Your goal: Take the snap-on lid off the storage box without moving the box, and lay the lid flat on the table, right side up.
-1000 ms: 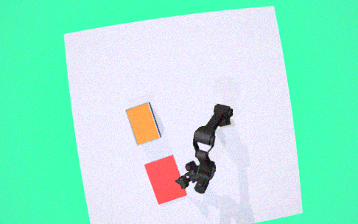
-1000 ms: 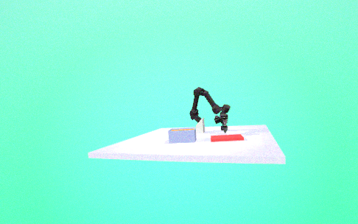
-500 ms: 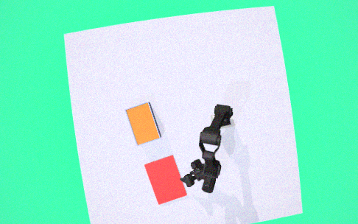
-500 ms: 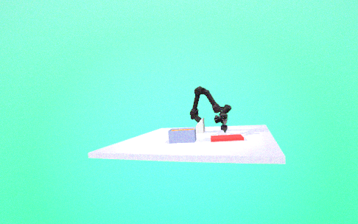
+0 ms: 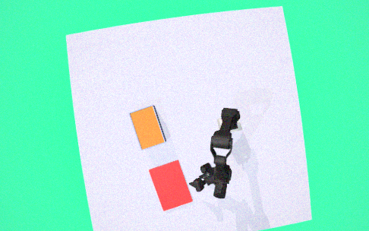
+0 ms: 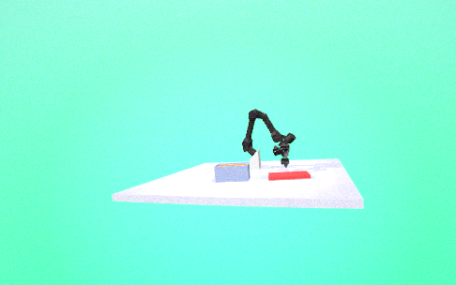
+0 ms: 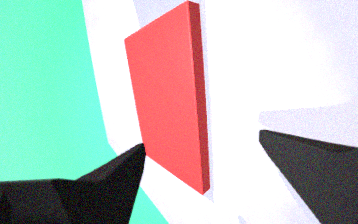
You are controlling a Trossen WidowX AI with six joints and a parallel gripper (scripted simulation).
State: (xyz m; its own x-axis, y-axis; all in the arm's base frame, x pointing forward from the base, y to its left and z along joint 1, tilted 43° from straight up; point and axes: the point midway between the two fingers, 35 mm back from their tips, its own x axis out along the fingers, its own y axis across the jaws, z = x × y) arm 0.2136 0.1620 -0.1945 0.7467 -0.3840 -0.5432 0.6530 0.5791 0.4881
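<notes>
Right now the lid is 13 cm ahead of my gripper tip, 5 cm below it and 2 cm to the left of it. The rest, counted from my gripper tip: storage box (33 cm to the right, 18 cm ahead, 2 cm below).
</notes>
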